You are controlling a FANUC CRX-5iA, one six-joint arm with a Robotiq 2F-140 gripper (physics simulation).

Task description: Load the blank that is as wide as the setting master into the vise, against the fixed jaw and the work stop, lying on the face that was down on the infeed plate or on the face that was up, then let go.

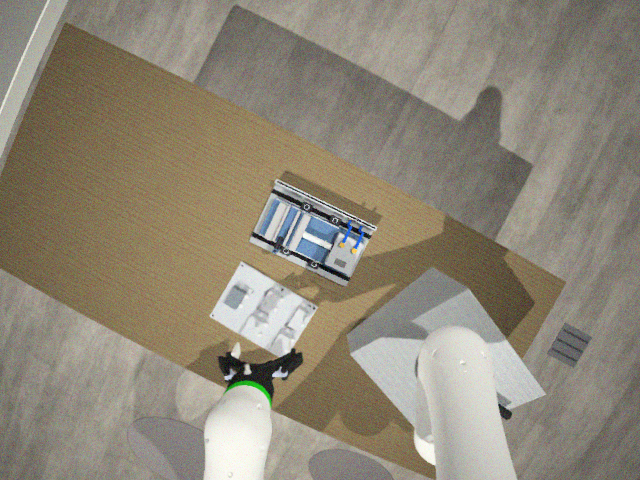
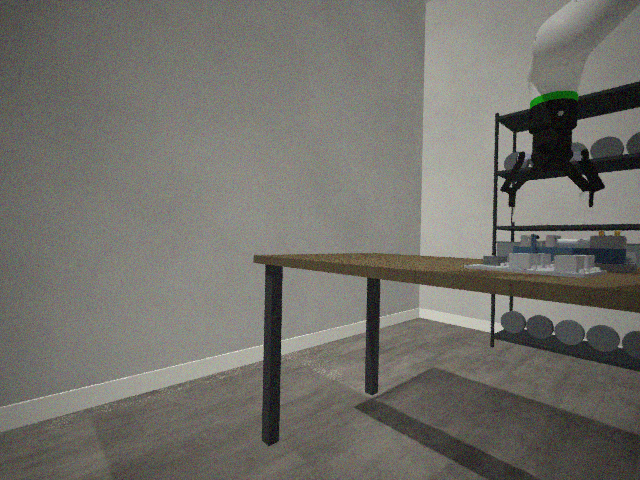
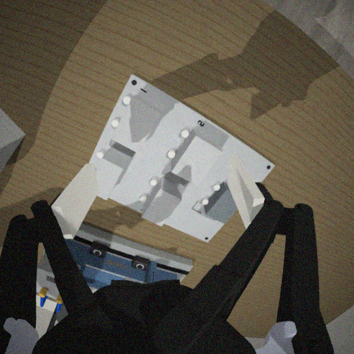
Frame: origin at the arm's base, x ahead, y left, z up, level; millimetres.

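Seen in the pictures: gripper, fingertip midpoint: [image 1: 264,346] [image 2: 548,222].
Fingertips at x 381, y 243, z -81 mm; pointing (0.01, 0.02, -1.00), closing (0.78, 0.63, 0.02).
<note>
A point is followed by its place in that frame.
The white infeed plate [image 1: 253,276] @(x 512, y 136, z -193 mm) [image 2: 478,267] @(x 512, y 309, z -197 mm) [image 3: 150,160] lies on the table. Several pale blanks stand on it in pairs by round pins; one blank [image 1: 271,299] @(x 435, y 151, z -158 mm) shows near its middle. A darker grey block [image 1: 236,297] @(x 517, y 208, z -168 mm) [image 2: 493,259] @(x 510, y 240, z -177 mm) [image 3: 223,204], which looks like the setting master, sits at one end. Finger shadows blur the blanks' edges; I cannot tell which width matches. The vise [image 1: 323,226] @(x 438, y -98, z -141 mm) [image 2: 610,255] @(x 336, y -21, z -159 mm) [image 3: 117,261] has a blue body and pale jaws and holds no clearly visible blank. My gripper [image 1: 262,352] @(x 381, y 243, z -81 mm) [image 2: 551,205] [image 3: 160,173] is open and empty, above the plate.
A large grey pedestal [image 1: 382,361] @(x 121, y 86, z -46 mm) [image 3: 7,140] stands beside the plate, under the arm. Blue hoses with brass fittings [image 1: 347,248] @(x 357, y -90, z -105 mm) rise at one end of the vise. The wooden table [image 1: 129,155] @(x 1004, y 65, z -202 mm) [image 2: 361,260] @(x 881, y 387, z -201 mm) ends near the plate. A dark shelf rack [image 2: 495,206] stands behind.
</note>
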